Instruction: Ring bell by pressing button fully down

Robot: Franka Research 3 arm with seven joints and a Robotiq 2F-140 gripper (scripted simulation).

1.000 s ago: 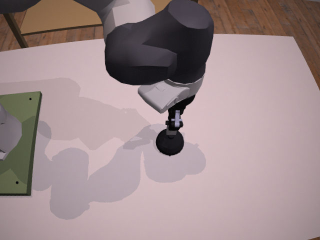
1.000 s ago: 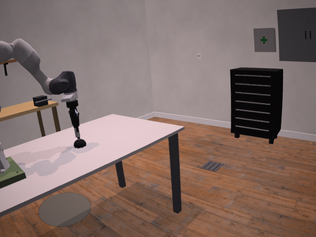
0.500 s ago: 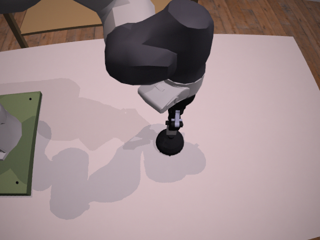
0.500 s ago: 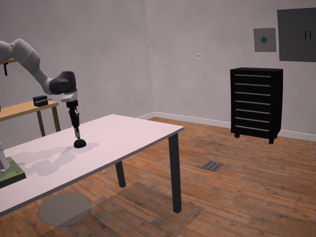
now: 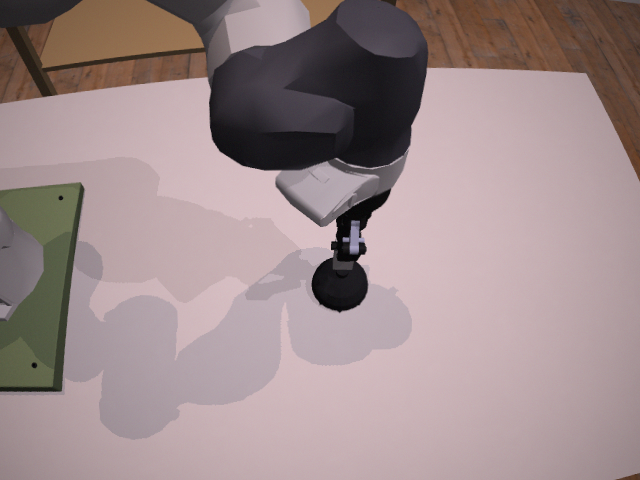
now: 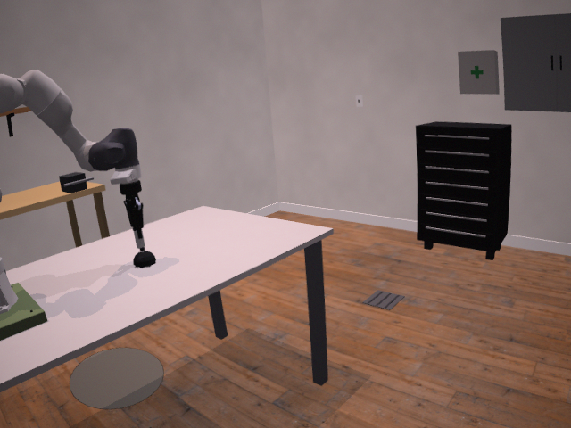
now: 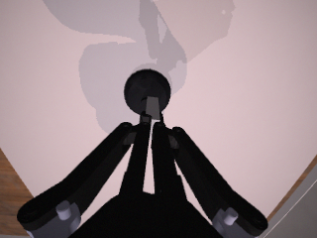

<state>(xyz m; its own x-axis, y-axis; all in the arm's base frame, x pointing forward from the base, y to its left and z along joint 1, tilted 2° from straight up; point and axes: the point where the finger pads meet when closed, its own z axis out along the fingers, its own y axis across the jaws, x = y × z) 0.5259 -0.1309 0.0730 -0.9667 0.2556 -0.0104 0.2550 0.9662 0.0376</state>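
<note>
The button is 1 cm to the right of my hand and 4 cm below it. Also, from my hand: black bell (1 cm to the right, 6 cm below).
</note>
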